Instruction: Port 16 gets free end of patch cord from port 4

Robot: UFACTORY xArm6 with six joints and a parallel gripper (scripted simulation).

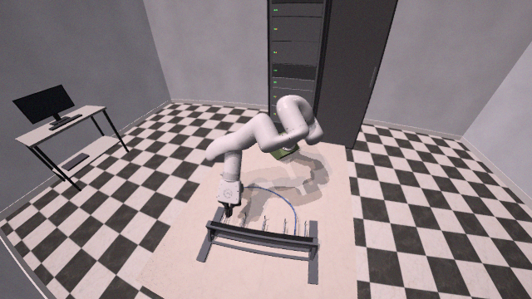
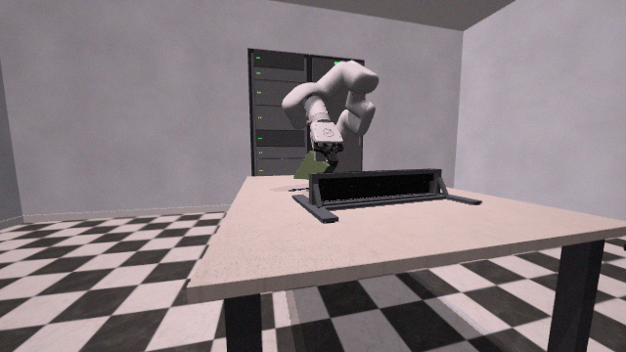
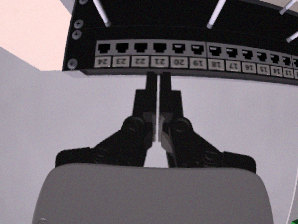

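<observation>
My hand is 200 mm past the free plug end, 140 mm to the left of it and 130 mm above it.
</observation>
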